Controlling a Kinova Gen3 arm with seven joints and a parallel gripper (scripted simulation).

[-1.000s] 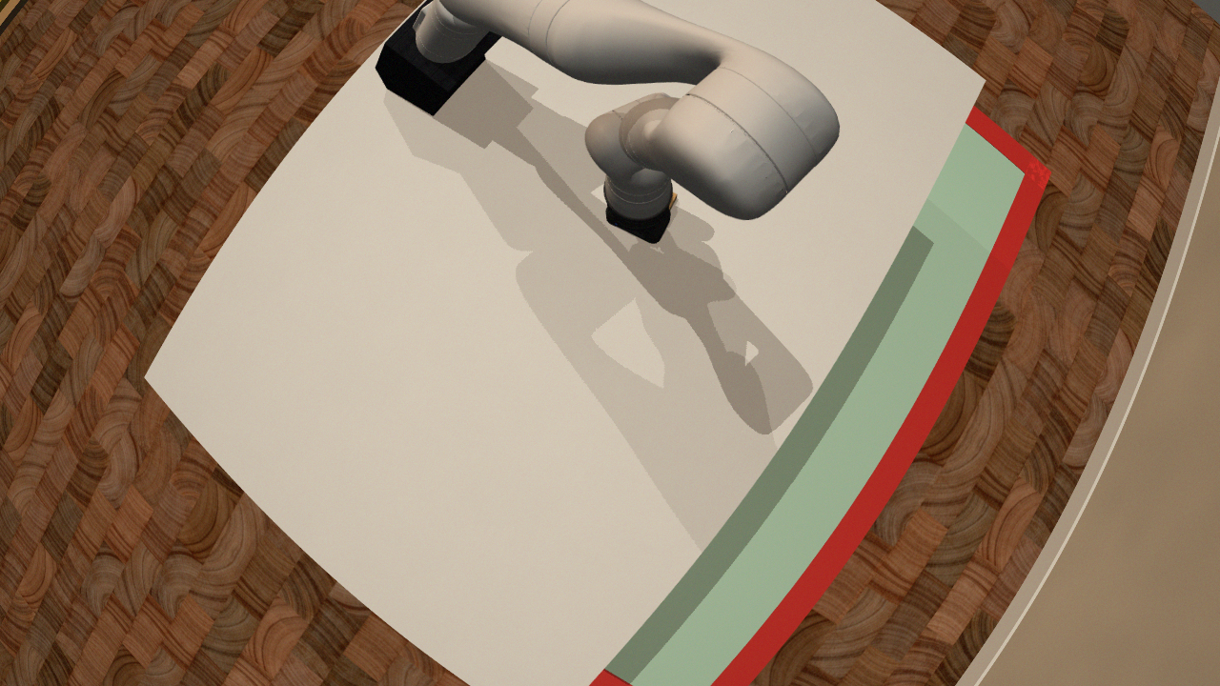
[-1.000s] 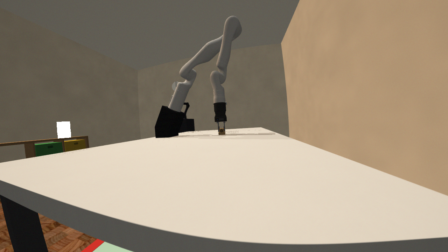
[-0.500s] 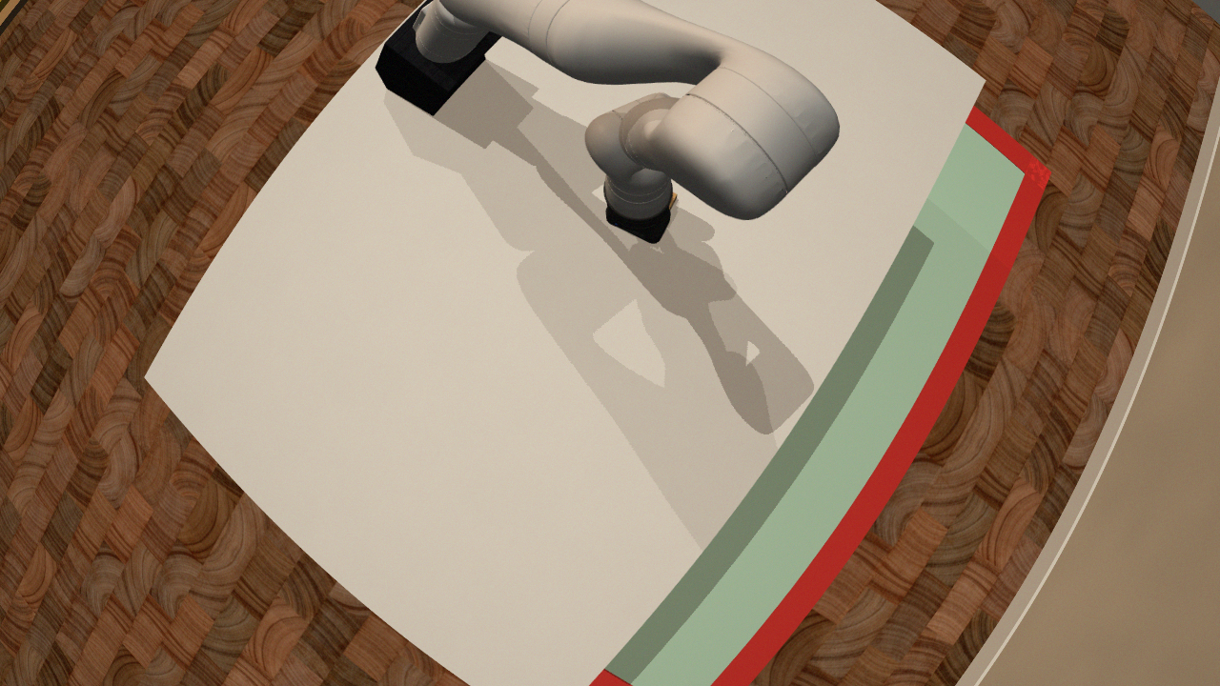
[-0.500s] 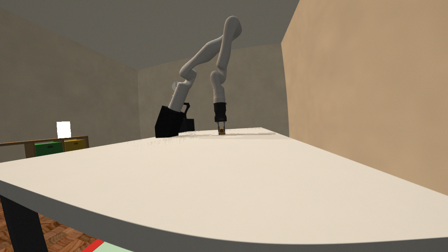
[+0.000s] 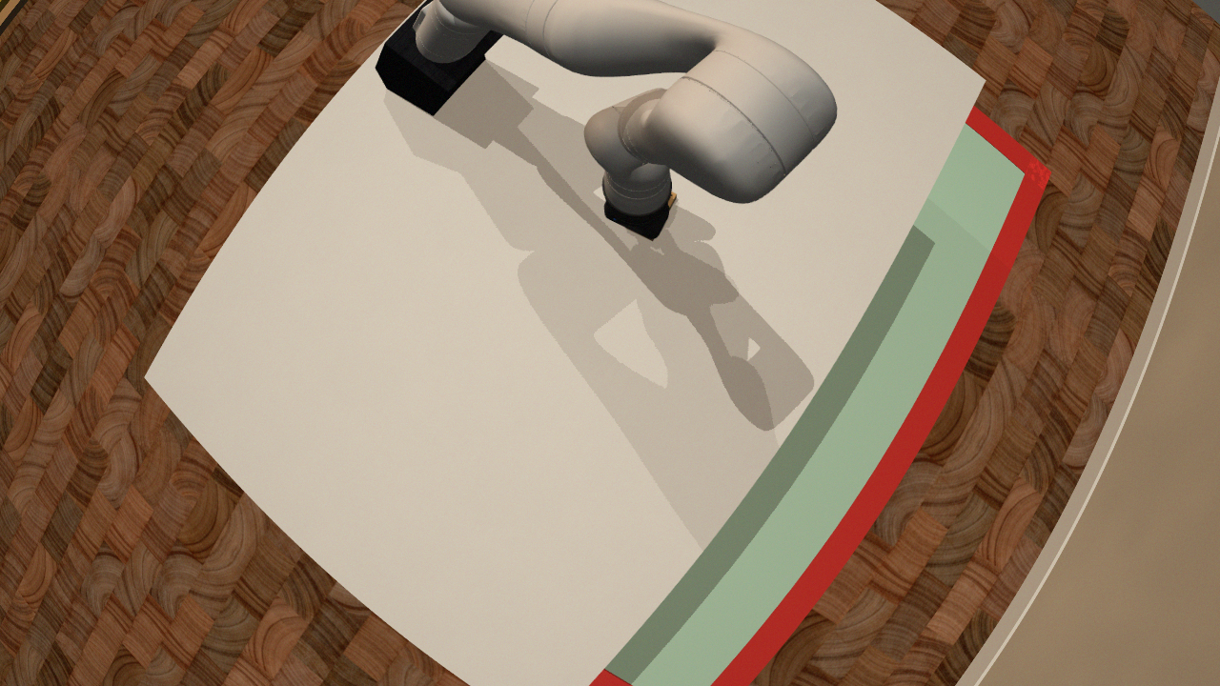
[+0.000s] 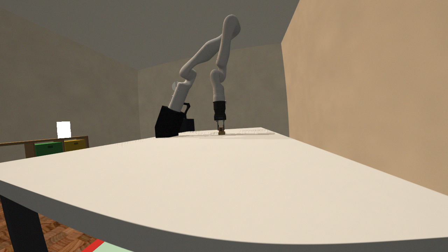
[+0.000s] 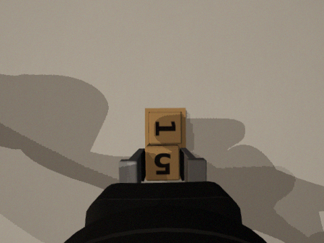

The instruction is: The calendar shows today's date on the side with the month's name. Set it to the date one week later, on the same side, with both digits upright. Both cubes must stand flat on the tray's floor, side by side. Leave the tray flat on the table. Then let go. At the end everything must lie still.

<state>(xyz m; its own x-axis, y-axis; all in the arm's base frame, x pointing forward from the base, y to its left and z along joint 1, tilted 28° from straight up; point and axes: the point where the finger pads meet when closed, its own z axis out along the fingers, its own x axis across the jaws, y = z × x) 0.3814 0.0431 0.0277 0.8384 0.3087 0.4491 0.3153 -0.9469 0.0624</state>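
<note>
Now: the wooden tray 40 mm below my hand and 10 mm to the left of it.
</note>
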